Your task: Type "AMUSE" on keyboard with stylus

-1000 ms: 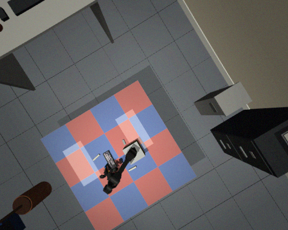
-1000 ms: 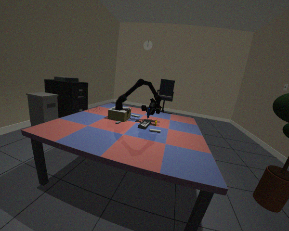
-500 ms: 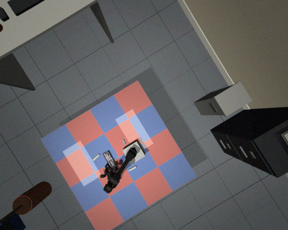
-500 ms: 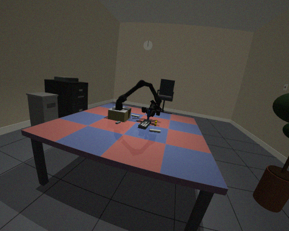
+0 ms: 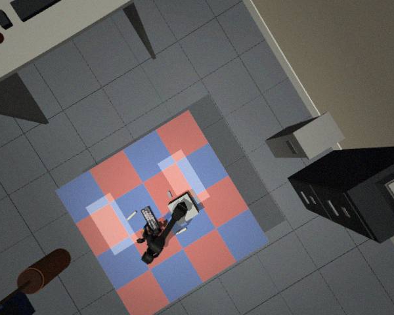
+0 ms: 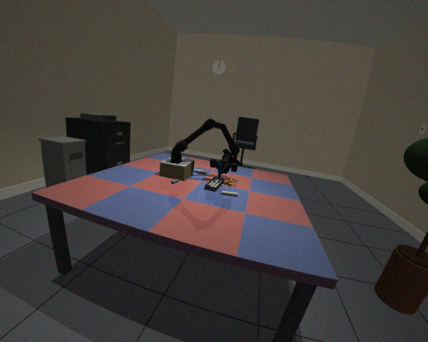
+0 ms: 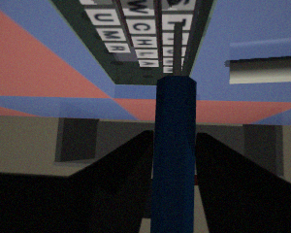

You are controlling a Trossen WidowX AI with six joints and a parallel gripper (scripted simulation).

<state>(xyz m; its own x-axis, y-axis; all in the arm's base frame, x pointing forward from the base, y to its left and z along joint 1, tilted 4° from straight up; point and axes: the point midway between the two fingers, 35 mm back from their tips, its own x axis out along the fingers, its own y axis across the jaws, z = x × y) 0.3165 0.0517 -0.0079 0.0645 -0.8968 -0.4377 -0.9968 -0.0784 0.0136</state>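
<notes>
Right now my gripper tip is 11 cm to the right of the yellow bar, 7 cm above it and 5 cm short of it. Round my gripper tip: dark block 25 cm behind, 14 cm to the right, 8 cm below; blue stylus 1 cm below.
</notes>
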